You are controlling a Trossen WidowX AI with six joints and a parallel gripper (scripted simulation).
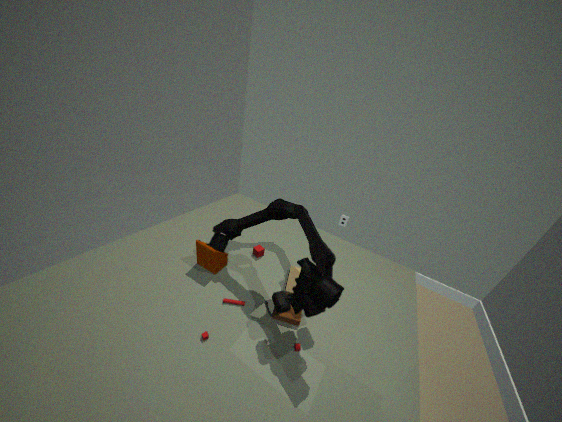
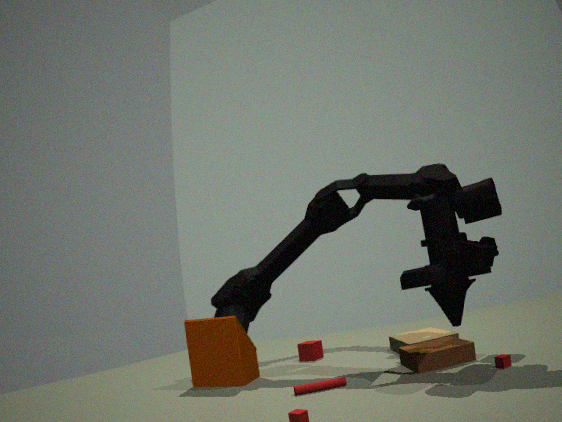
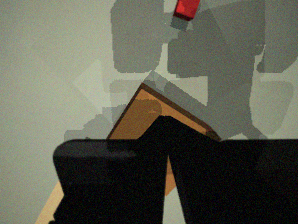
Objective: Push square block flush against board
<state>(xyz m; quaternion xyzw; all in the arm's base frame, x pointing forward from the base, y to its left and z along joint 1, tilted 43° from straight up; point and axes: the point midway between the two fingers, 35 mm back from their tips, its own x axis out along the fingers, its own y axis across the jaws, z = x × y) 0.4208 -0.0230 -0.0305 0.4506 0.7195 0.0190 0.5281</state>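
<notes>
My gripper tip is now 17 cm to the right of the tan board, 6 cm past it and 5 cm above it. Also, from my gripper tip: red rod (22 cm behind, 6 cm to the right, 5 cm below); brown square block (5 cm below, 4 cm behind, 3 cm to the left).
</notes>
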